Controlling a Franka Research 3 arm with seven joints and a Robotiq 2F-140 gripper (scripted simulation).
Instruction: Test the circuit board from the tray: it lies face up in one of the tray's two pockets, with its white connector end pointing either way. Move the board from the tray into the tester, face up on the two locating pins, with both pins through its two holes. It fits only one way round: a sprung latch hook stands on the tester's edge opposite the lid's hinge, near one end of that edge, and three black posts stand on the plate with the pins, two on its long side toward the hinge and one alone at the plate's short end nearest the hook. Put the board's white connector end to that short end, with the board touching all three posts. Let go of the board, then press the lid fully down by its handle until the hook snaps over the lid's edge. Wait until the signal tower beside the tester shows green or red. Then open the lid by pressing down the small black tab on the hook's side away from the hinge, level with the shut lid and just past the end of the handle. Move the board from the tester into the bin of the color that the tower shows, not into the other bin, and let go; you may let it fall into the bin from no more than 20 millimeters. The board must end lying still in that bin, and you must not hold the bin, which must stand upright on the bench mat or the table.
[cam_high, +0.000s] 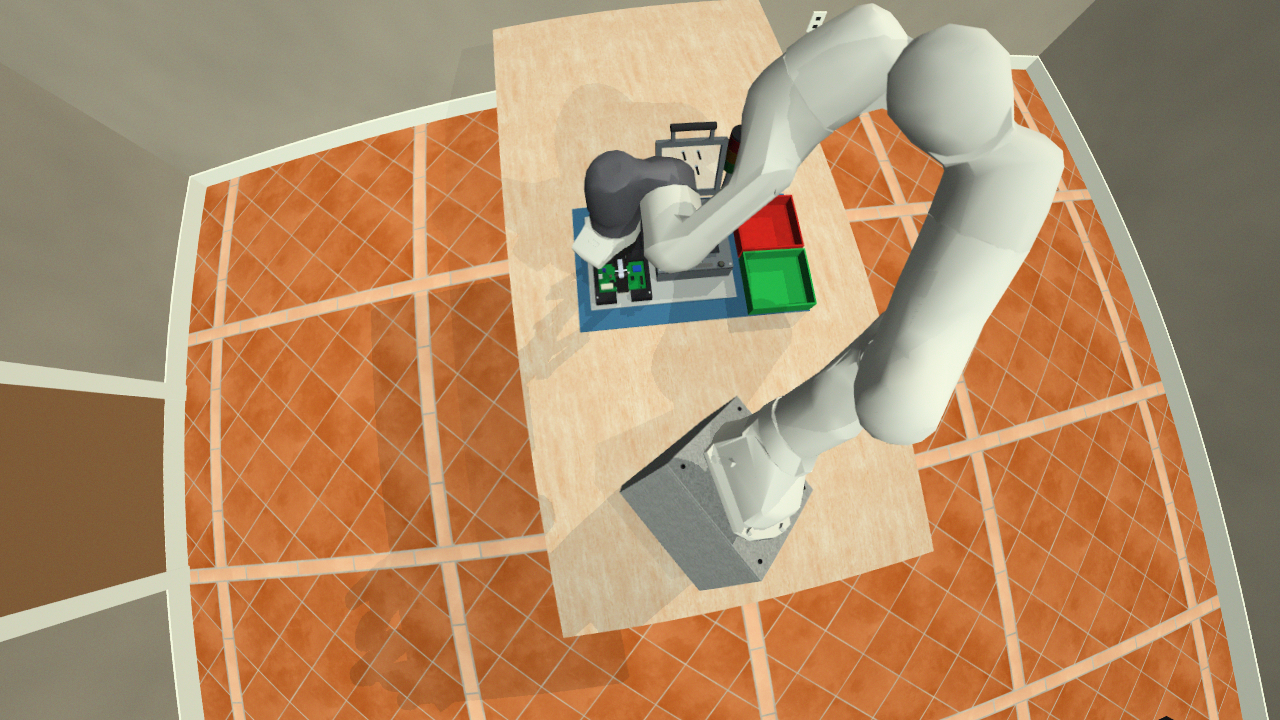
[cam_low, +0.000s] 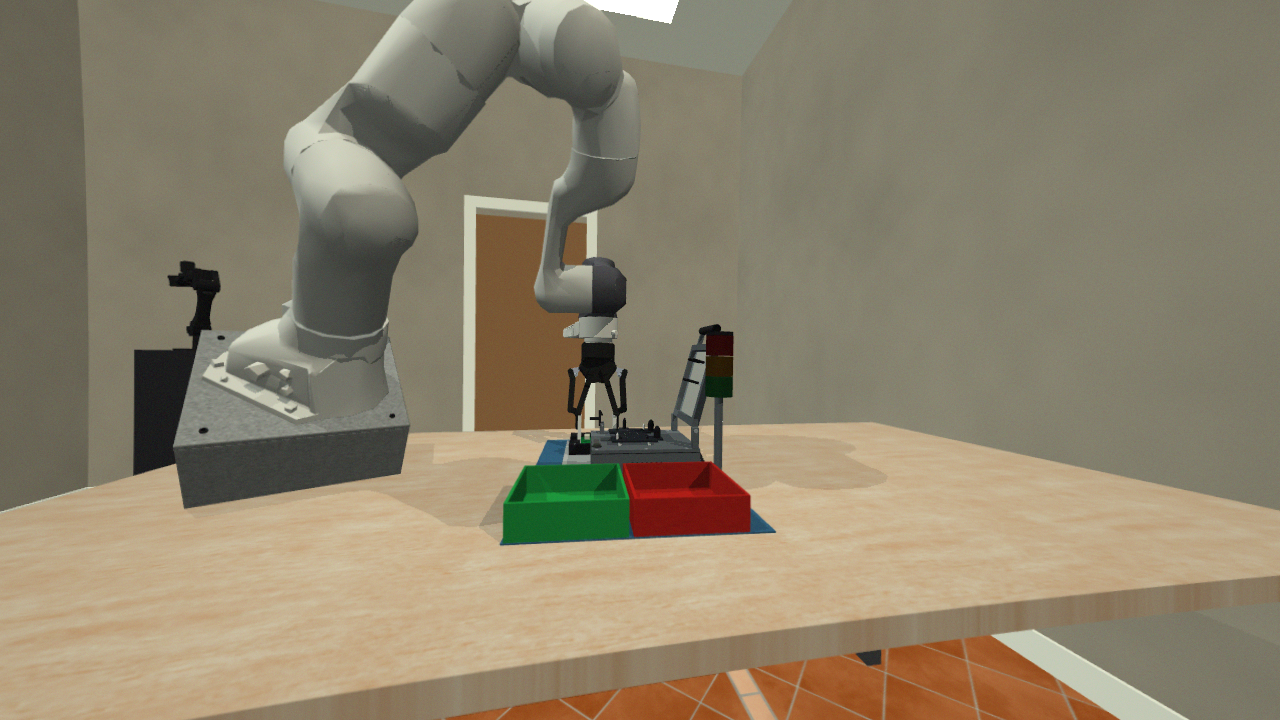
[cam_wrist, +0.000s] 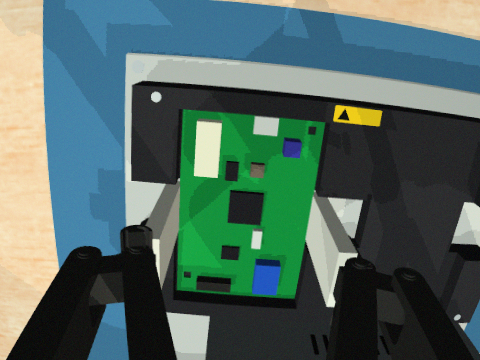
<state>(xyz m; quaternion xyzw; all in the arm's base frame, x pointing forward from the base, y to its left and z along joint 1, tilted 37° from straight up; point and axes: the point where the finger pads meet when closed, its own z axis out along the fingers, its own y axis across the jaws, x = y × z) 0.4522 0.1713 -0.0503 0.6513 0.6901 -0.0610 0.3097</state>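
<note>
The tester plate is 6 cm ahead of my hand, 17 cm to the right of it and 3 cm above it. Round my hand: latch hook (1 cm behind, 11 cm to the right, 5 cm above); then green circuit board (2 cm below); then tester lid (18 cm ahead, 18 cm to the right, 14 cm above).
</note>
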